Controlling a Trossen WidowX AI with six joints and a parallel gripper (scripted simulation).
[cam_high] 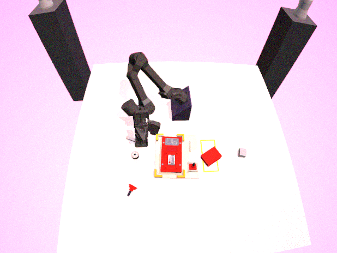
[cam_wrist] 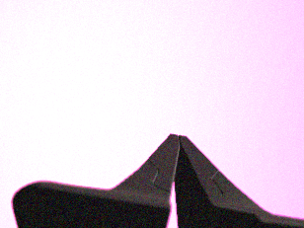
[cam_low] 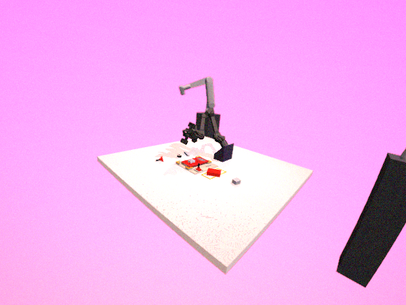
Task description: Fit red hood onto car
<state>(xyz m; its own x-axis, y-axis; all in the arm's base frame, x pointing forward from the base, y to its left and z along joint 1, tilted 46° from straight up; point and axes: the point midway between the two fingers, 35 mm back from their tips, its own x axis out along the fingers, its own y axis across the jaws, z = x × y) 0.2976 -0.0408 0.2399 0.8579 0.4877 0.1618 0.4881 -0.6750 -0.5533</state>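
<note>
Right now my gripper tip is 2 cm past the red hood, 34 cm to the right of it and 24 cm above it. Round my gripper tip: grey ring (3 cm behind, 7 cm to the right, 24 cm below); pale rod (12 cm behind, 8 cm to the right, 24 cm below).
</note>
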